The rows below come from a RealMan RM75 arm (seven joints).
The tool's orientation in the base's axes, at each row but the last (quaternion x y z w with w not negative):
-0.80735, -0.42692, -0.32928, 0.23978
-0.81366, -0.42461, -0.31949, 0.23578
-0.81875, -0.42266, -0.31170, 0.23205
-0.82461, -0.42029, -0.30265, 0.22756
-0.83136, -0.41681, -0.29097, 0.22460
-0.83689, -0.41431, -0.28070, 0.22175
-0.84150, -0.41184, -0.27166, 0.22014
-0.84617, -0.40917, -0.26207, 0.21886
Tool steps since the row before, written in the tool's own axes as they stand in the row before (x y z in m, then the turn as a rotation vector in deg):
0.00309, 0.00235, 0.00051, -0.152, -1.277, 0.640
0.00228, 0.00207, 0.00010, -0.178, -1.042, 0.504
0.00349, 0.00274, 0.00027, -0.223, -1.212, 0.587
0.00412, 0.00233, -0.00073, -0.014, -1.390, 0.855
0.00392, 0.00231, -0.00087, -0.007, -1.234, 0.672
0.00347, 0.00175, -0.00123, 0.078, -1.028, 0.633
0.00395, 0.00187, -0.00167, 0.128, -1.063, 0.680
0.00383, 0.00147, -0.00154, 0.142, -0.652, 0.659
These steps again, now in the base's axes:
0.00345, 0.00076, 0.00169, -0.936, 1.012, -0.404
0.00277, 0.00020, 0.00134, -0.793, 0.784, -0.356
0.00394, 0.00062, 0.00196, -0.930, 0.904, -0.426
0.00362, 0.00056, 0.00308, -0.898, 1.286, -0.451
0.00354, 0.00039, 0.00296, -0.821, 1.091, -0.334
0.00281, 0.00025, 0.00294, -0.621, 1.001, -0.278
0.00309, 0.00022, 0.00351, -0.611, 1.077, -0.276
0.00280, 0.00048, 0.00334, -0.277, 0.839, -0.315

